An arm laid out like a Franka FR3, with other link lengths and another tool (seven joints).
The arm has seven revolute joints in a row. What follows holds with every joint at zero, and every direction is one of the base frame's.
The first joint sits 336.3 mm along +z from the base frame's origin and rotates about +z.
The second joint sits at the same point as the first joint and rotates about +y.
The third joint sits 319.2 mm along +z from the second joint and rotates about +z.
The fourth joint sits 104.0 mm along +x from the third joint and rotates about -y.
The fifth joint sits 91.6 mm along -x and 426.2 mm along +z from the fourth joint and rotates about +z.
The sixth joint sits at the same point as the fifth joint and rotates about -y.
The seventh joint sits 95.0 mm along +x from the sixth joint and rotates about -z.
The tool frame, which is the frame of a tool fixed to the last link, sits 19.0 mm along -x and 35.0 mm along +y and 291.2 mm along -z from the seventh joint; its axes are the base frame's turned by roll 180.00, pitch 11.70 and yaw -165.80 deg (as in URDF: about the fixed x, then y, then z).
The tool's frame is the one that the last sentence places.
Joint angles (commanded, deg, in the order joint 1, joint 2, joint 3, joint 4, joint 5, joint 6, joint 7), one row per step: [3.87 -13.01 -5.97 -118.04 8.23 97.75 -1.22]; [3.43 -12.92 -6.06 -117.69 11.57 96.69 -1.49]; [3.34 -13.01 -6.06 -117.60 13.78 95.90 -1.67]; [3.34 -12.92 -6.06 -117.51 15.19 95.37 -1.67]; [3.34 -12.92 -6.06 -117.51 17.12 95.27 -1.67]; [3.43 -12.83 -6.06 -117.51 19.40 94.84 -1.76]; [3.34 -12.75 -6.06 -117.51 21.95 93.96 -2.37]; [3.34 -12.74 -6.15 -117.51 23.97 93.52 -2.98]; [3.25 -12.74 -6.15 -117.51 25.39 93.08 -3.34]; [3.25 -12.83 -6.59 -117.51 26.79 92.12 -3.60]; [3.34 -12.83 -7.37 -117.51 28.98 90.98 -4.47]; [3.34 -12.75 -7.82 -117.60 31.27 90.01 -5.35]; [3.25 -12.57 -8.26 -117.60 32.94 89.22 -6.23]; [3.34 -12.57 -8.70 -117.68 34.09 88.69 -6.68]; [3.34 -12.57 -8.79 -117.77 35.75 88.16 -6.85]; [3.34 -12.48 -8.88 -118.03 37.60 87.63 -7.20]
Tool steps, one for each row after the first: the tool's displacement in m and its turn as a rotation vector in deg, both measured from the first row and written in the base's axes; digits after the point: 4 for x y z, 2 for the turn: [-0.0013 0.0112 0.0065 3.35 0.62 -0.94]; [-0.0036 0.0210 0.0114 5.58 1.09 -1.23]; [-0.0049 0.0277 0.0138 6.99 1.55 -1.46]; [-0.0041 0.0365 0.0176 8.87 1.57 -1.89]; [-0.0048 0.0477 0.0216 11.13 1.96 -2.16]; [-0.0075 0.0586 0.0266 13.78 2.59 -2.03]; [-0.0083 0.0666 0.0315 15.91 2.72 -1.88]; [-0.0093 0.0721 0.0352 17.39 2.93 -1.82]; [-0.0123 0.0749 0.0400 19.04 3.51 -2.00]; [-0.0150 0.0787 0.0467 21.66 4.01 -1.94]; [-0.0173 0.0846 0.0527 24.29 4.47 -1.73]; [-0.0185 0.0871 0.0569 26.30 4.75 -1.52]; [-0.0196 0.0889 0.0605 27.70 4.93 -1.49]; [-0.0205 0.0947 0.0657 29.47 5.20 -1.57]; [-0.0218 0.1012 0.0698 31.47 5.61 -1.57]
